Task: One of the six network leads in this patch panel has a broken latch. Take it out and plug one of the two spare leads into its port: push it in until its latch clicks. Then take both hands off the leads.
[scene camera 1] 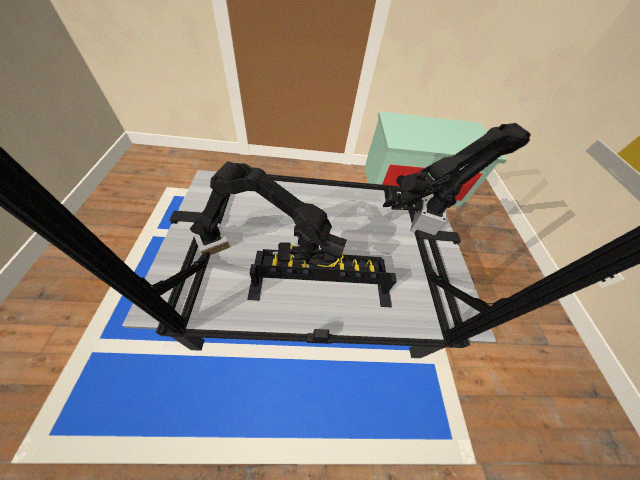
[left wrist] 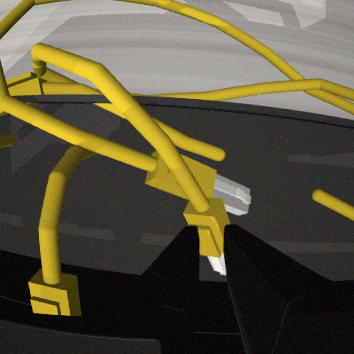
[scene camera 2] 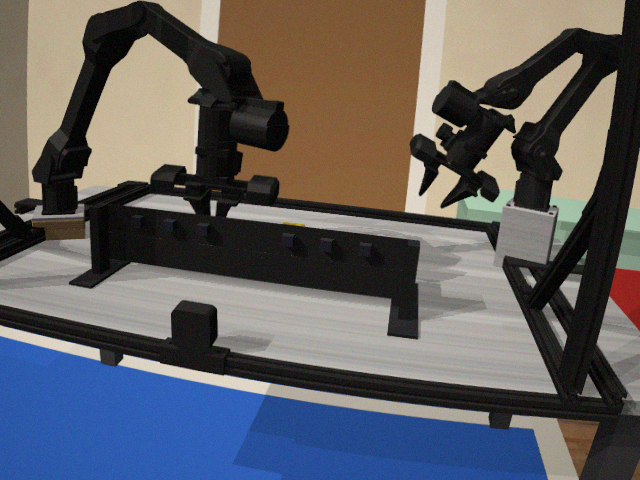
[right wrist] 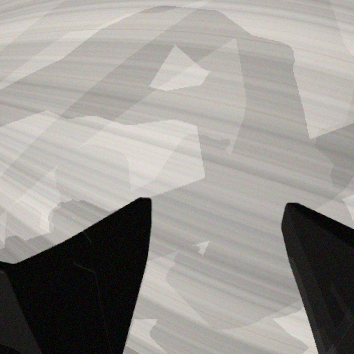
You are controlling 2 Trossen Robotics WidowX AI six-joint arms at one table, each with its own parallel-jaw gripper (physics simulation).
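Frame: origin at the left arm's base, x ahead, y left, z up, level; centimetres.
Seen in the pictures: left gripper, between the fingertips: point(scene camera 1: 304, 262) point(left wrist: 209, 236); right gripper, between the fingertips: point(scene camera 1: 387, 207) point(scene camera 2: 430, 201) point(right wrist: 219, 212); left arm's base, origin of its link: point(scene camera 1: 210, 236) point(scene camera 2: 59, 210); right arm's base, origin of its link: point(scene camera 1: 434, 209) point(scene camera 2: 532, 206).
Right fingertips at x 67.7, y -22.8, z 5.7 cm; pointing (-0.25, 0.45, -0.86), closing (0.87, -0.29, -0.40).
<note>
Pixels of each thing's top centre, then the offset from my right fingertips to it. "*": a spot on its surface instead.
- black patch panel, centre of its top: point(scene camera 2: 251, 216) point(scene camera 1: 324, 263) dx -38.4, dy -10.7, dz +0.8 cm
- table with several yellow leads, a spot on its surface: point(scene camera 1: 339, 263) * dx -30.3, dy -10.1, dz -6.8 cm
- yellow plug, a spot on its surface: point(left wrist: 210, 242) * dx -43.0, dy -5.8, dz -4.9 cm
- loose plug, a spot on its surface: point(left wrist: 197, 175) * dx -42.3, dy -3.3, dz -5.4 cm
- third plug, a spot on its surface: point(left wrist: 54, 298) * dx -47.4, dy -3.8, dz -1.0 cm
The black patch panel point(scene camera 1: 385, 280) point(scene camera 2: 270, 262) point(left wrist: 281, 147) stands across the middle of the table with several yellow leads point(scene camera 1: 339, 263) behind it. My left gripper point(scene camera 1: 313, 259) point(scene camera 2: 212, 210) point(left wrist: 209, 236) hangs just behind the panel's top edge, fingers nearly together. In the left wrist view a yellow plug point(left wrist: 210, 242) with a clear tip shows in the narrow gap beyond the fingertips, small and tilted; I cannot see the fingers pinching it. Another loose plug point(left wrist: 197, 175) lies just behind it. A third plug point(left wrist: 54, 298) sits low at the left. My right gripper point(scene camera 1: 391, 200) point(scene camera 2: 444, 188) point(right wrist: 219, 212) is open and empty, high at the right.
A black frame point(scene camera 1: 318, 335) rims the table, with a small black block point(scene camera 2: 194, 324) on its front rail. A grey box point(scene camera 1: 429, 221) point(scene camera 2: 525, 233) sits under the right arm. A mint cabinet point(scene camera 1: 423, 138) stands behind at the right.
</note>
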